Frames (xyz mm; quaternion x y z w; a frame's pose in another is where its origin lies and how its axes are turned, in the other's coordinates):
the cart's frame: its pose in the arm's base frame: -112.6 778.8 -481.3 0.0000 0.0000 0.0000 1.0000
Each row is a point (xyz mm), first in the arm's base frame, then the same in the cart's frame.
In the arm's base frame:
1: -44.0 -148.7 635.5
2: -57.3 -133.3 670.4
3: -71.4 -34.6 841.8
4: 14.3 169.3 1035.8
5: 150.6 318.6 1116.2
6: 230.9 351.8 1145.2
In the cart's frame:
1: 68.6 -927.5 1116.8
2: 55.3 -912.1 1151.7
3: 41.2 -813.4 1323.1
4: 126.9 -609.5 1517.1
5: 263.2 -460.2 1597.5
6: 343.5 -427.0 1626.5

